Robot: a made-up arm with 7 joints.
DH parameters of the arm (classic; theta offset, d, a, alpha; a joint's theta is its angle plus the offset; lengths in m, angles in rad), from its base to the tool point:
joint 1: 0 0.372 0 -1.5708
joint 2: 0 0 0 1.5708
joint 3: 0 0.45 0.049 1.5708
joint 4: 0 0 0.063 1.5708
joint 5: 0 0.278 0 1.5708
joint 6: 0 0 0.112 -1.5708
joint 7: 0 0.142 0 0
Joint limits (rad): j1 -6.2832..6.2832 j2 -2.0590..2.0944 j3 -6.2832..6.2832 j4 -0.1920..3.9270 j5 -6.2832..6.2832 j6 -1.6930..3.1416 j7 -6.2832..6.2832
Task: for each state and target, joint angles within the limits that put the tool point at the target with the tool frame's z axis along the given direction. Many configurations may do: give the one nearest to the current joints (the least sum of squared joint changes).
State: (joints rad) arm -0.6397 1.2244 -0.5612 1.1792 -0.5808 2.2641 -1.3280
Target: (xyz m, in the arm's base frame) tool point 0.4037 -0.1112 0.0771 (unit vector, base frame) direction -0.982 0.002 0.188
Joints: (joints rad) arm -0.1670 1.3626 -0.0266 1.5868 -0.1877 1.9761 -1.3280
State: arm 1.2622 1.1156 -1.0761 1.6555 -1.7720 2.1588 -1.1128
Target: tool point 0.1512 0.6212 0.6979 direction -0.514 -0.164 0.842
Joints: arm 1.8712 1.1839 -1.3762 1.6754 -2.0948 2.2705 -1.1128
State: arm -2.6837 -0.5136 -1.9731 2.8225 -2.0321 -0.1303 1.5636
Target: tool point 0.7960 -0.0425 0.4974 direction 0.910 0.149 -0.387
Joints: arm -3.6607 -1.0930 -2.3621 2.0414 -1.6730 0.0603 1.5636
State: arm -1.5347 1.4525 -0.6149 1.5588 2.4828 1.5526 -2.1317
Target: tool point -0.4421 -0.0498 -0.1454 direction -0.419 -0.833 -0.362
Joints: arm -2.6317 1.8539 -0.6697 1.2058 2.5349 2.1026 -2.1317
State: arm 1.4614 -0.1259 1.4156 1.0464 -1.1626 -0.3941 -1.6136
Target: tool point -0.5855 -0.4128 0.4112 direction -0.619 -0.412 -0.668
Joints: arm 0.8747 -1.0930 2.0069 1.9305 -1.4362 -0.8525 -1.6136
